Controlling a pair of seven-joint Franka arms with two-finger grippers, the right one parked.
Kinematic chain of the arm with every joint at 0, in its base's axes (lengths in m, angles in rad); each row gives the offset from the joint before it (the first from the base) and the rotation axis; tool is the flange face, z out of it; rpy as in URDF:
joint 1: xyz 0 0 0.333 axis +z
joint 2: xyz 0 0 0 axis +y
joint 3: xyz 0 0 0.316 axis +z
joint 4: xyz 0.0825 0 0 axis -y
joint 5: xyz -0.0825 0 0.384 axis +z
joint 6: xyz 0 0 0 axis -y
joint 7: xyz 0.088 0 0 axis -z
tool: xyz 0 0 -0.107 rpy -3.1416 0 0
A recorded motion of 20 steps. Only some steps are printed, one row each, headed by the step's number.
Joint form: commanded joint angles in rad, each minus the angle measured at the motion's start. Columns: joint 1, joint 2, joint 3, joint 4, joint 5, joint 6, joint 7.
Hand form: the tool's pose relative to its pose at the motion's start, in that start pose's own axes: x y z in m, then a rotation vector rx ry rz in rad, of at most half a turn. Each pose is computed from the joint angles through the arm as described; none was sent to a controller.
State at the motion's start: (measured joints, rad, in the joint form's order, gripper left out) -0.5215 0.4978 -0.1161 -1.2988 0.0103 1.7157 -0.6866
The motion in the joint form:
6: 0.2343 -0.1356 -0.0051 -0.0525 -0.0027 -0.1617 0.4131
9: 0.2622 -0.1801 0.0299 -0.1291 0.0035 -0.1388 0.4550
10: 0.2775 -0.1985 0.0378 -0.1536 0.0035 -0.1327 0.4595
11: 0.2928 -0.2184 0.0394 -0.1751 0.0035 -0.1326 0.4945
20: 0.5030 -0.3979 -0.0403 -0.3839 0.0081 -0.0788 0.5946
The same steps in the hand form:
6: 0.0377 -0.1521 -0.0558 0.0176 -0.0694 0.1892
9: 0.0418 -0.1900 -0.0498 0.0330 -0.0735 0.1707
10: 0.0421 -0.2045 -0.0503 0.0337 -0.0732 0.1526
11: 0.0402 -0.2160 -0.0525 0.0326 -0.0752 0.1711
20: 0.0133 -0.3045 -0.0646 0.0182 -0.0524 0.1441

